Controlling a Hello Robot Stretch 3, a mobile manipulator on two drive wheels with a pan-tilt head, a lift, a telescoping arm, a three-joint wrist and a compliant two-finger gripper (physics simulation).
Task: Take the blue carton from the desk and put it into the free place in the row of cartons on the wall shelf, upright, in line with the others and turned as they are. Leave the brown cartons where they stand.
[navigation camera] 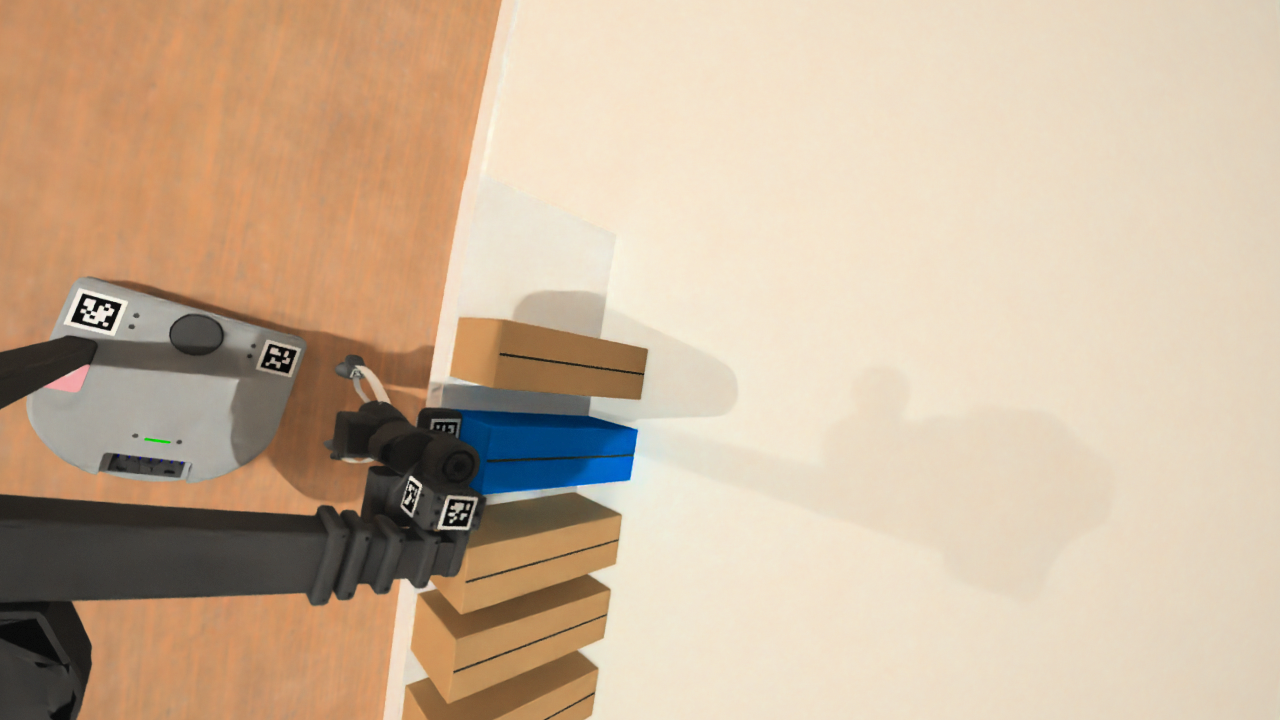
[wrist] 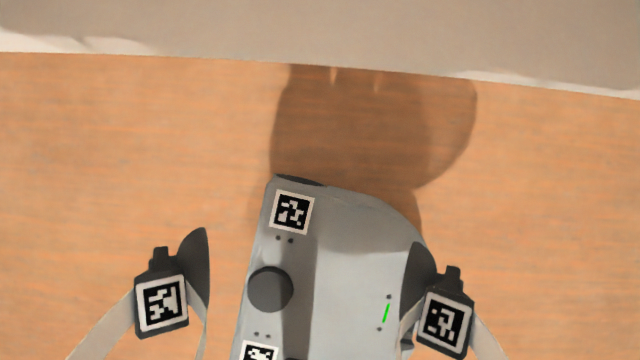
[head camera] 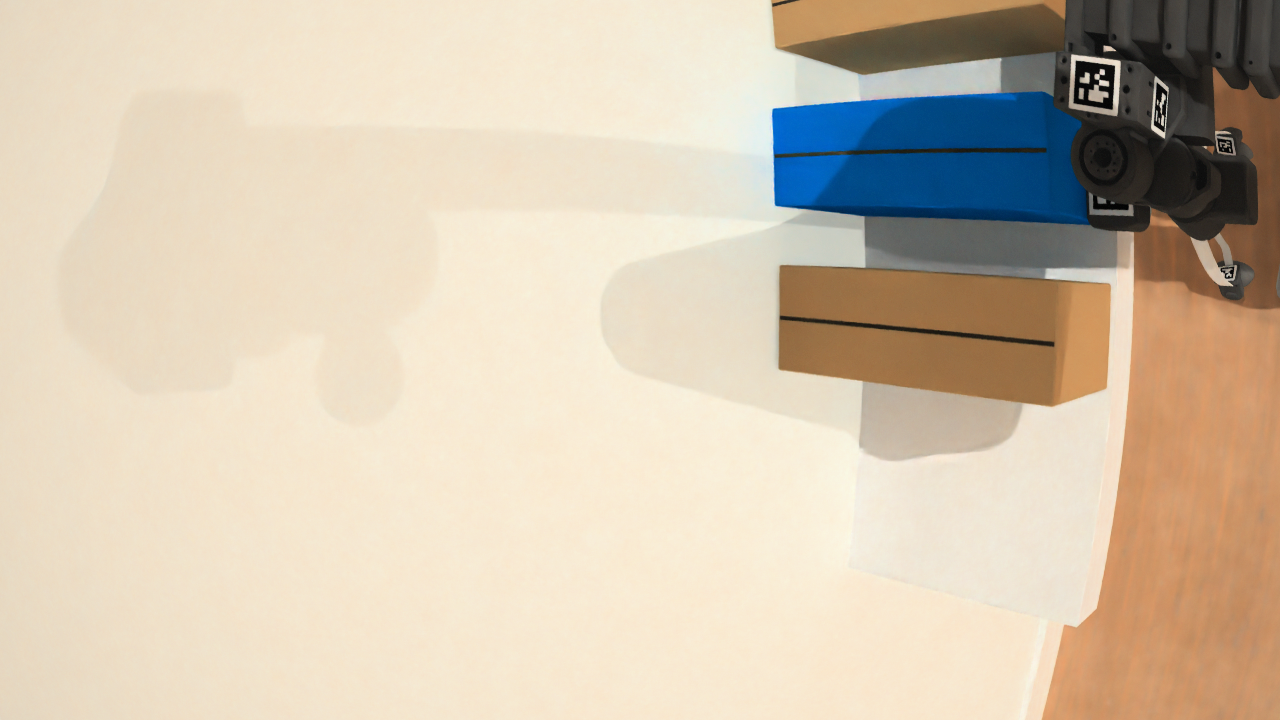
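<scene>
The blue carton (head camera: 930, 183) (navigation camera: 554, 438) stands upright on the wall shelf (head camera: 975, 519) (navigation camera: 537, 232), between brown cartons, with a gap visible on each side at its rear. Its black stripe runs front to back like theirs, and its rear end looks roughly level with theirs. The dark wrist covers part of its front end, so contact there cannot be judged. My gripper (head camera: 1229, 210) (navigation camera: 343, 410) (wrist: 307, 263) is open and empty, off the shelf's front edge and pointing down over the floor. The desk does not show.
A brown carton (head camera: 921, 331) (navigation camera: 546, 358) stands on one side of the blue one. Several stand on the other, the nearest brown carton (navigation camera: 537, 550) close to the arm. My grey base (navigation camera: 179, 385) (wrist: 350, 280) is on the wood floor below. A pale surface (wrist: 320, 30) crosses the wrist view's top.
</scene>
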